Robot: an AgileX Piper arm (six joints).
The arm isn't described. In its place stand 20 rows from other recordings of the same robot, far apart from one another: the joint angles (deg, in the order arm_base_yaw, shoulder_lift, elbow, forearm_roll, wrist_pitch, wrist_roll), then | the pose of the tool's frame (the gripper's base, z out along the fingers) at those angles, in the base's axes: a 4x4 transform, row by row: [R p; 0 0 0 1], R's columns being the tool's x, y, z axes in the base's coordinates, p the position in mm.
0.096 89.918 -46.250 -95.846 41.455 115.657 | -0.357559 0.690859 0.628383 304.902; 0.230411 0.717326 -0.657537 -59.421; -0.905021 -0.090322 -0.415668 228.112; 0 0 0 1
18.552 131.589 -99.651 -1.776 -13.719 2.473 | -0.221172 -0.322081 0.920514 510.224; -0.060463 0.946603 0.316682 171.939; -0.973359 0.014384 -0.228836 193.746; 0 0 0 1
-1.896 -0.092 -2.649 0.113 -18.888 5.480 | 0.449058 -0.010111 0.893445 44.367; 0.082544 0.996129 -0.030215 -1.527; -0.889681 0.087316 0.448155 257.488; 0 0 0 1
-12.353 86.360 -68.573 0.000 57.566 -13.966 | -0.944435 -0.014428 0.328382 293.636; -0.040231 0.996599 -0.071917 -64.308; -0.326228 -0.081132 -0.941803 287.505; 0 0 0 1
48.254 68.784 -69.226 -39.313 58.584 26.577 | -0.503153 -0.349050 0.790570 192.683; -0.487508 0.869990 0.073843 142.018; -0.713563 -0.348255 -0.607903 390.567; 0 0 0 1
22.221 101.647 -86.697 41.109 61.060 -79.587 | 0.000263 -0.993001 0.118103 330.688; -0.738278 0.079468 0.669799 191.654; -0.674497 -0.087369 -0.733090 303.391; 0 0 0 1
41.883 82.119 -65.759 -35.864 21.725 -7.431 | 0.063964 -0.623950 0.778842 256.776; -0.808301 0.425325 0.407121 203.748; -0.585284 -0.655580 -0.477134 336.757; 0 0 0 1
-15.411 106.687 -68.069 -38.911 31.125 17.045 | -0.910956 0.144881 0.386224 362.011; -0.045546 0.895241 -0.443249 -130.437; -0.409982 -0.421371 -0.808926 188.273; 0 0 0 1
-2.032 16.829 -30.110 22.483 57.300 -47.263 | -0.366813 -0.525331 0.767773 41.962; -0.525774 0.797920 0.294763 27.814; -0.767470 -0.295552 -0.568893 289.468; 0 0 0 1
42.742 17.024 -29.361 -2.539 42.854 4.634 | -0.347562 -0.642359 0.683063 43.131; -0.255370 0.765789 0.590215 36.125; -0.902212 0.030703 -0.430198 299.148; 0 0 0 1
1.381 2.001 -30.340 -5.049 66.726 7.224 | -0.542760 0.093335 0.834686 -7.488; 0.077704 0.995124 -0.060747 -7.540; -0.836286 0.031887 -0.547366 277.807; 0 0 0 1
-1.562 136.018 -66.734 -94.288 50.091 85.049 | -0.923294 0.228073 0.309049 386.607; -0.104577 0.624950 -0.773629 -80.176; -0.369584 -0.746606 -0.553161 24.601; 0 0 0 1
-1.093 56.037 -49.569 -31.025 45.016 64.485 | -0.311399 0.659646 0.684030 187.718; 0.622478 0.685483 -0.377670 -36.762; -0.718020 0.308188 -0.624074 337.544; 0 0 0 1
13.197 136.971 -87.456 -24.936 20.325 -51.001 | -0.075671 -0.879737 0.469400 458.432; -0.997119 0.064242 -0.040344 93.811; 0.005337 -0.471101 -0.882063 47.070; 0 0 0 1
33.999 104.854 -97.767 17.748 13.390 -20.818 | -0.174525 -0.626258 0.759830 368.519; -0.191656 0.778520 0.597641 256.308; -0.965820 -0.041323 -0.255898 375.601; 0 0 0 1
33.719 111.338 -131.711 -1.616 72.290 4.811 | -0.646385 -0.492372 0.582886 349.050; -0.340880 0.869800 0.356718 230.016; -0.682633 0.031883 -0.730066 432.855; 0 0 0 1
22.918 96.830 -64.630 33.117 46.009 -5.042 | -0.969826 -0.182044 0.162165 295.673; -0.079556 0.865060 0.495320 163.842; -0.230453 0.467473 -0.853441 226.063; 0 0 0 1
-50.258 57.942 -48.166 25.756 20.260 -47.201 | -0.492633 0.521354 0.696780 149.426; -0.007935 0.797954 -0.602666 -158.298; -0.870201 -0.302422 -0.388962 348.454; 0 0 0 1
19.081 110.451 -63.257 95.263 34.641 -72.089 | -0.820033 -0.384325 0.424076 355.550; 0.075302 0.662085 0.745636 177.492; -0.567341 0.643379 -0.513991 175.197; 0 0 0 1
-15.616 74.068 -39.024 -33.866 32.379 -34.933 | -0.721207 -0.558883 0.409281 217.991; -0.692718 0.583225 -0.424252 -89.127; -0.001596 -0.589490 -0.807774 225.121; 0 0 0 1
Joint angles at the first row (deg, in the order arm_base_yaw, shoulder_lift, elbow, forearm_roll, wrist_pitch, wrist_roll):
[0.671, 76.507, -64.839, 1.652, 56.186, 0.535]
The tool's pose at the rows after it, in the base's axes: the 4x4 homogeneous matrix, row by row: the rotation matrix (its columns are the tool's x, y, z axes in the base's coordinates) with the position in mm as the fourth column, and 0 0 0 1 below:
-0.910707 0.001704 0.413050 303.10; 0.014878 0.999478 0.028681 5.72; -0.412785 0.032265 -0.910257 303.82; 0 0 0 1
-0.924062 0.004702 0.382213 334.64; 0.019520 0.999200 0.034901 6.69; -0.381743 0.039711 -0.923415 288.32; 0 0 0 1
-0.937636 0.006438 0.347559 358.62; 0.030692 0.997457 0.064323 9.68; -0.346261 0.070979 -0.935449 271.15; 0 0 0 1
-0.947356 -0.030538 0.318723 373.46; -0.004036 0.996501 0.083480 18.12; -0.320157 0.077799 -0.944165 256.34; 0 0 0 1
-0.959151 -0.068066 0.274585 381.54; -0.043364 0.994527 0.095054 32.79; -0.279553 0.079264 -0.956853 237.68; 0 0 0 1
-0.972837 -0.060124 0.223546 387.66; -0.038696 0.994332 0.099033 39.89; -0.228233 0.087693 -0.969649 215.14; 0 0 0 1
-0.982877 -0.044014 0.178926 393.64; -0.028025 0.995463 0.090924 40.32; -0.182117 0.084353 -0.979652 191.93; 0 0 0 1
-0.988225 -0.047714 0.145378 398.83; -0.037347 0.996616 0.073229 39.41; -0.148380 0.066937 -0.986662 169.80; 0 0 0 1
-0.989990 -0.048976 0.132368 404.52; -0.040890 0.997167 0.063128 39.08; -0.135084 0.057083 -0.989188 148.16; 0 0 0 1
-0.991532 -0.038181 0.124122 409.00; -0.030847 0.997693 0.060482 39.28; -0.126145 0.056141 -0.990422 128.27; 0 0 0 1
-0.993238 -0.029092 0.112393 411.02; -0.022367 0.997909 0.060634 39.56; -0.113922 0.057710 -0.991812 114.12; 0 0 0 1
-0.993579 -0.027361 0.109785 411.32; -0.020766 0.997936 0.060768 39.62; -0.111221 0.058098 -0.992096 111.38; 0 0 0 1
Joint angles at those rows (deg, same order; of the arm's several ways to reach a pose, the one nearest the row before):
[0.671, 85.169, -70.377, 1.652, 55.792, 0.535]
[0.671, 92.340, -75.204, 2.119, 55.373, 0.536]
[0.670, 98.224, -78.912, 4.201, 55.336, 0.000]
[1.750, 102.244, -81.121, 5.150, 55.198, -1.514]
[3.873, 105.549, -81.761, 5.344, 54.994, -1.835]
[4.805, 108.920, -81.758, 5.632, 54.563, -0.804]
[4.854, 112.339, -81.760, 5.366, 53.787, 0.000]
[4.854, 115.555, -81.760, 4.381, 52.578, -0.001]
[4.855, 118.696, -81.759, 3.857, 50.225, 0.000]
[4.854, 121.552, -81.758, 3.848, 47.857, 0.468]
[4.855, 123.558, -81.760, 4.022, 46.534, 0.777]
[4.855, 123.945, -81.760, 4.066, 46.298, 0.828]

